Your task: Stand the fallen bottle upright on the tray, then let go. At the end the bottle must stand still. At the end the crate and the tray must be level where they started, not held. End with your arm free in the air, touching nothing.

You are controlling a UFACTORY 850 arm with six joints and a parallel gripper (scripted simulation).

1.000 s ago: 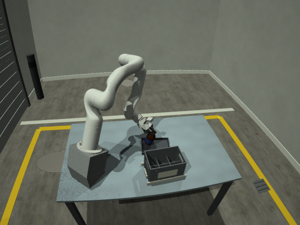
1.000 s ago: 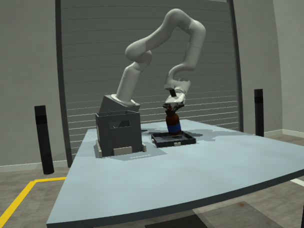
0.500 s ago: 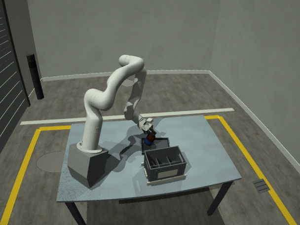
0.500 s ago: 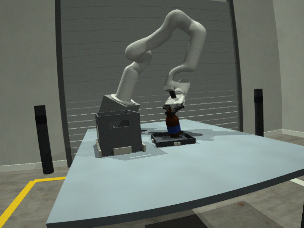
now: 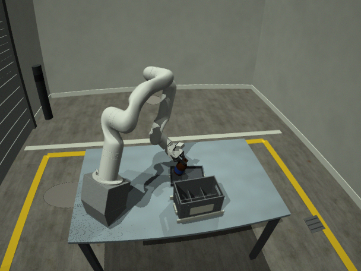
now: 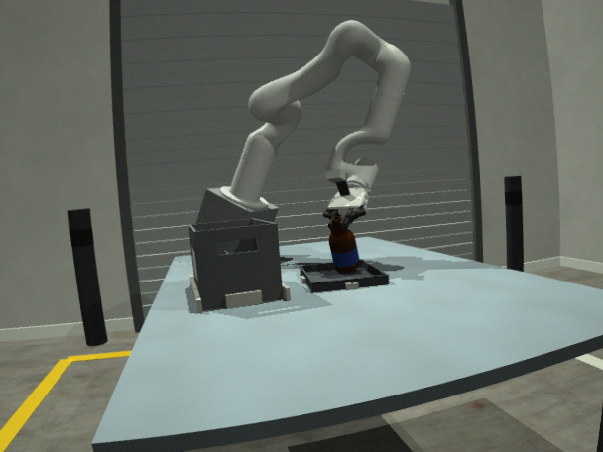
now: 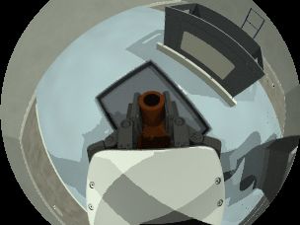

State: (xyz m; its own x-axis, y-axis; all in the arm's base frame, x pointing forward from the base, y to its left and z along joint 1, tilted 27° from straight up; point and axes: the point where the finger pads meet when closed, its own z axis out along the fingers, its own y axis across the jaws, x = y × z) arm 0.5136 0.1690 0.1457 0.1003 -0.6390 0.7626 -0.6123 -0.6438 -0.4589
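My gripper is now 1 cm past the bottle, 1 cm to the right of it and 5 cm above it. Round my hand: crate (4 cm ahead, 30 cm to the right, 6 cm below); then tray (3 cm ahead, 1 cm to the right, 13 cm below).
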